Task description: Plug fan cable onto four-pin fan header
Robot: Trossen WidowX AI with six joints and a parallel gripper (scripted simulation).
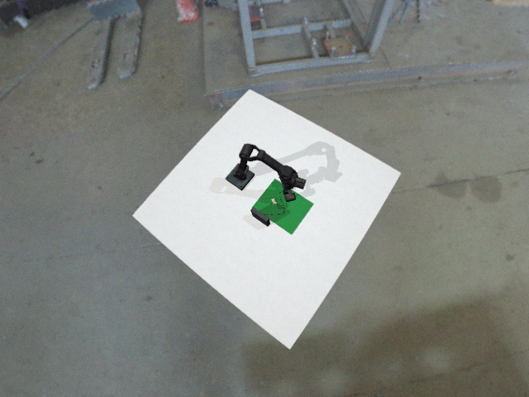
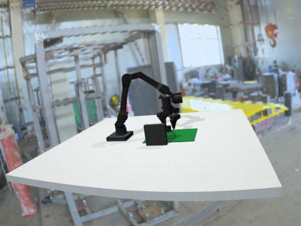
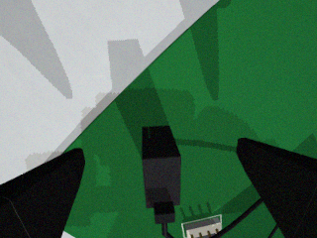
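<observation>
The black fan plug is 10 mm to the right of my gripper tip and 10 mm behind it. Round my gripper tip: green board 80 mm to the right, 40 mm below, 40 mm ahead; then pale four-pin header 100 mm to the right, 30 mm behind, 20 mm below; then black fan 230 mm to the right, 30 mm above.
</observation>
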